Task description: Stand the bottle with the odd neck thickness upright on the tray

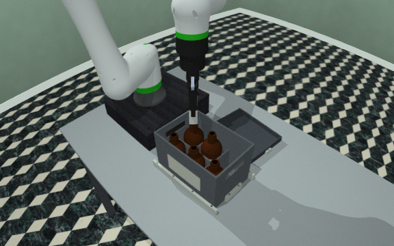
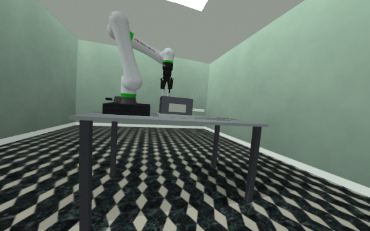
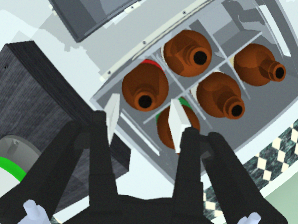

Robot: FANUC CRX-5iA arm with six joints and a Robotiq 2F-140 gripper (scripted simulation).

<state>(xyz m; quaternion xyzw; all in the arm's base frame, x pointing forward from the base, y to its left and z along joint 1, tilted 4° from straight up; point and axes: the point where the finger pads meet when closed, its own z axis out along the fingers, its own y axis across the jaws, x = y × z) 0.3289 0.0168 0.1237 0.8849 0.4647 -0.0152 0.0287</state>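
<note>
My hand is 13 cm above the glass bottle. Also, from my hand: brown bottle 13 cm below, 10 cm ahead, 7 cm to the right; crate 13 cm below, 10 cm ahead, 3 cm to the right; dark grey tray 23 cm to the left, 20 cm below, 4 cm ahead.
</note>
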